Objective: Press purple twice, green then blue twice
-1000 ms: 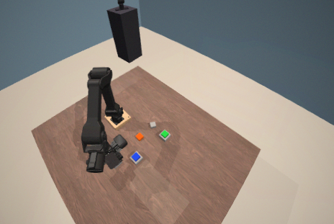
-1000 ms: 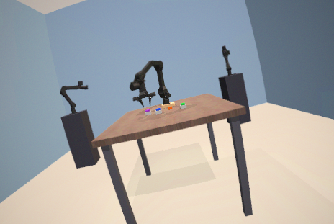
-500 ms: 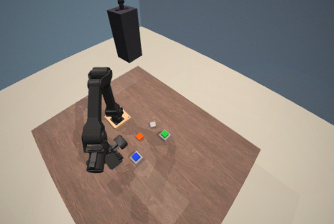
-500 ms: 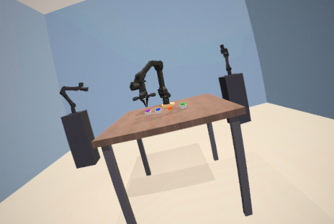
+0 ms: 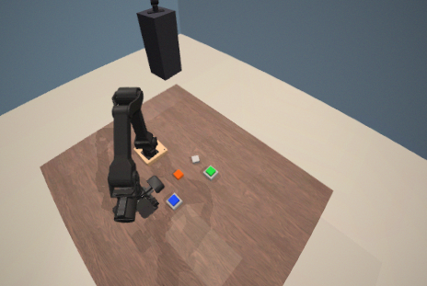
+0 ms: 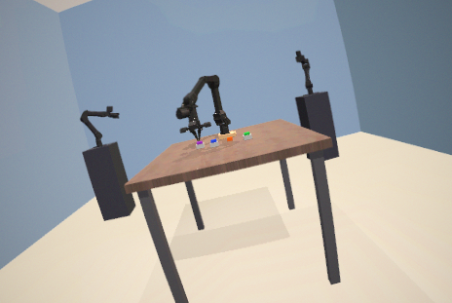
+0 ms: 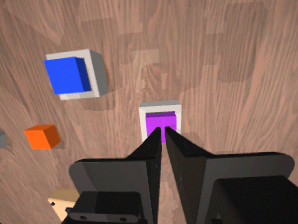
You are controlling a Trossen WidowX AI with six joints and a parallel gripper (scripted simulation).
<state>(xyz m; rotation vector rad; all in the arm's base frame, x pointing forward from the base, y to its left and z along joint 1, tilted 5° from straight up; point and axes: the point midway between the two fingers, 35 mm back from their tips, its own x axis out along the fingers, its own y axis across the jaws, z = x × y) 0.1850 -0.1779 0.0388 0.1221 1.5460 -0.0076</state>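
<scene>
The green button lies 28 cm to the left of my gripper tip, 10 cm ahead of it and 1 cm below it. Also, from my gripper tip: orange block 18 cm to the left, 3 cm below; then purple button 1 cm below; then blue button 9 cm to the left, 7 cm ahead, 1 cm below.
</scene>
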